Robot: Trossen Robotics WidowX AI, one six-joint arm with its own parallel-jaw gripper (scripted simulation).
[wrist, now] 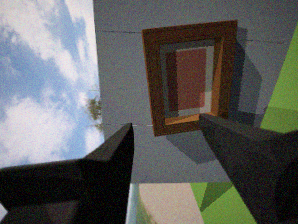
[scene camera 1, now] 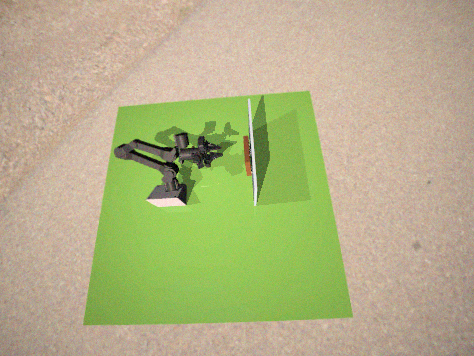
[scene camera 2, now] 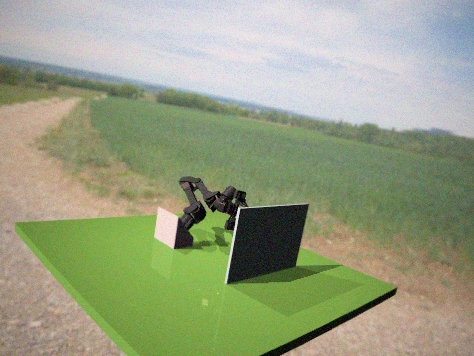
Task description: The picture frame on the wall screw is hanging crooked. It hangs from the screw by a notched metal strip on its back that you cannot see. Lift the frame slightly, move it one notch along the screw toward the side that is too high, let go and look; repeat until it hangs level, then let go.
Labels:
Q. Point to a wall panel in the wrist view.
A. At 185,157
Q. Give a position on a picture frame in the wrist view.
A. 189,67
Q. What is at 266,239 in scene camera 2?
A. A wall panel.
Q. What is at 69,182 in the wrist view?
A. The gripper.

